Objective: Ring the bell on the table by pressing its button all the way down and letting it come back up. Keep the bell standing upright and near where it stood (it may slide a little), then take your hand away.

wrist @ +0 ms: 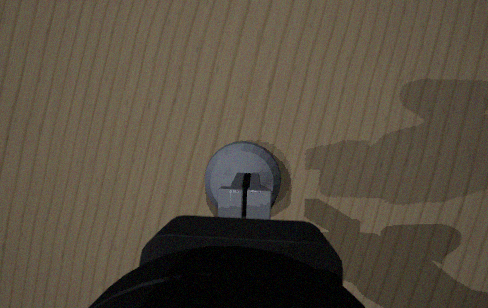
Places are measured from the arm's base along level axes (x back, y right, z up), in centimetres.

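Pixels of known places: gripper, fingertip midpoint: (247,187).
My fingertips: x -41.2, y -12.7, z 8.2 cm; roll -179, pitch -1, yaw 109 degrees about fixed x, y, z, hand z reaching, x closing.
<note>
Behind a point stands the place of what it marks.
The bell (242,159) @[x -42.6, y -13.9, z 1.8 cm] is a round grey-blue dome, seen from above near the middle of the wrist view. It looks upright on the wood-grain table. My gripper (247,187) @[x -41.2, y -12.7, z 8.2 cm] is shut and empty; its fingertips lie over the lower middle part of the bell in the view. The bell's button does not show, and the fingers cover that part of the dome. The height of the fingertips above the bell cannot be told from this view.
The wood-grain table (125,100) @[x -43.8, y -29.0, z -2.1 cm] surrounds the bell. Dark shadows of the arm and gripper fall on the table at the right. A narrow shadow lies along the bell's right side.
</note>
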